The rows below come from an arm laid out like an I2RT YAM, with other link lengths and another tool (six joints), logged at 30 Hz.
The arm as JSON. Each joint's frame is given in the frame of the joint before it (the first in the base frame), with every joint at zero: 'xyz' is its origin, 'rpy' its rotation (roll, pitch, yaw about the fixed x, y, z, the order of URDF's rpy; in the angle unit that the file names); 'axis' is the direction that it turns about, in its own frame. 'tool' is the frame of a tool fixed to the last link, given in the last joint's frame.
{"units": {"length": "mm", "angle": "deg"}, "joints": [
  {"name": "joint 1", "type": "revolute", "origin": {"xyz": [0.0, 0.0, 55.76], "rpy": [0.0, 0.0, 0.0]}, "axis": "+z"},
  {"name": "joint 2", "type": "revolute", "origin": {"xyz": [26.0, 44.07, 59.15], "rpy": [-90.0, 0.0, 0.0]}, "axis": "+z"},
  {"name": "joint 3", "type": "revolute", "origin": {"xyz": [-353.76, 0.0, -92.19], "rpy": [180.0, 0.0, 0.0]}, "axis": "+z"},
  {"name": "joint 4", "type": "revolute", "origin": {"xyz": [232.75, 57.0, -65.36], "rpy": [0.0, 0.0, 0.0]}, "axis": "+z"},
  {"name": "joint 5", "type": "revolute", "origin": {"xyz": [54.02, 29.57, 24.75], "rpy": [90.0, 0.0, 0.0]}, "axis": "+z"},
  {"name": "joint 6", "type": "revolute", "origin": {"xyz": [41.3, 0.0, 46.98], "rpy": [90.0, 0.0, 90.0]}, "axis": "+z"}
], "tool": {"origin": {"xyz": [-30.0, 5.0, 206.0], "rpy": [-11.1, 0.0, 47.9]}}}
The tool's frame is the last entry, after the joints.
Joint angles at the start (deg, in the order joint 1, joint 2, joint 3, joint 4, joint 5, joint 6): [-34.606, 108.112, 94.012, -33.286, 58.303, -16.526]
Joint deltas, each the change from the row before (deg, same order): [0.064, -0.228, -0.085, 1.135, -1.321, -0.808]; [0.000, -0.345, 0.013, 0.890, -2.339, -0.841]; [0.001, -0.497, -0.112, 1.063, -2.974, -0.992]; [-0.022, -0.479, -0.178, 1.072, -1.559, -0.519]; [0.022, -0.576, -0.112, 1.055, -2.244, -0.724]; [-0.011, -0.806, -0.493, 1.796, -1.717, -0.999]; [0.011, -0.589, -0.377, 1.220, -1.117, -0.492]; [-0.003, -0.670, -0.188, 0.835, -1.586, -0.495]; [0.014, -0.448, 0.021, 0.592, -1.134, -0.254]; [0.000, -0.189, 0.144, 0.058, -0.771, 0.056]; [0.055, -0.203, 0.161, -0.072, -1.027, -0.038]
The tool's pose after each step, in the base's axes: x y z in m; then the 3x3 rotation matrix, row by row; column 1 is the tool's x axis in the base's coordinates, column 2 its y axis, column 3 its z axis. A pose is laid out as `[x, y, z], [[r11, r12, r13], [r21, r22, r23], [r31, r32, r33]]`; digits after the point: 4 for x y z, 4 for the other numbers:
[0.2972, -0.4475, 0.2767], [[-0.9802, -0.0768, -0.1825], [0.1051, 0.5790, -0.8086], [0.1677, -0.8117, -0.5594]]
[0.3064, -0.4460, 0.2760], [[-0.9866, -0.0798, -0.1426], [0.0690, 0.5874, -0.8064], [0.1481, -0.8054, -0.5740]]
[0.3179, -0.4433, 0.2753], [[-0.9921, -0.0856, -0.0919], [0.0227, 0.5975, -0.8016], [0.1235, -0.7973, -0.5908]]
[0.3243, -0.4422, 0.2776], [[-0.9948, -0.0821, -0.0600], [-0.0009, 0.5972, -0.8021], [0.1016, -0.7979, -0.5942]]
[0.3333, -0.4397, 0.2801], [[-0.9964, -0.0832, -0.0167], [-0.0366, 0.5995, -0.7996], [0.0765, -0.7961, -0.6004]]
[0.3405, -0.4382, 0.2855], [[-0.9964, -0.0811, 0.0229], [-0.0667, 0.5926, -0.8028], [0.0515, -0.8014, -0.5959]]
[0.3452, -0.4369, 0.2897], [[-0.9958, -0.0767, 0.0501], [-0.0857, 0.5872, -0.8049], [0.0323, -0.8058, -0.5913]]
[0.3508, -0.4343, 0.2943], [[-0.9937, -0.0754, 0.0830], [-0.1115, 0.5850, -0.8033], [0.0120, -0.8075, -0.5898]]
[0.3554, -0.4326, 0.2986], [[-0.9915, -0.0717, 0.1081], [-0.1296, 0.5824, -0.8025], [-0.0054, -0.8097, -0.5868]]
[0.3582, -0.4313, 0.3005], [[-0.9900, -0.0692, 0.1230], [-0.1402, 0.5837, -0.7998], [-0.0164, -0.8090, -0.5876]]
[0.3621, -0.4289, 0.3018], [[-0.9874, -0.0711, 0.1413], [-0.1560, 0.5868, -0.7945], [-0.0264, -0.8066, -0.5906]]

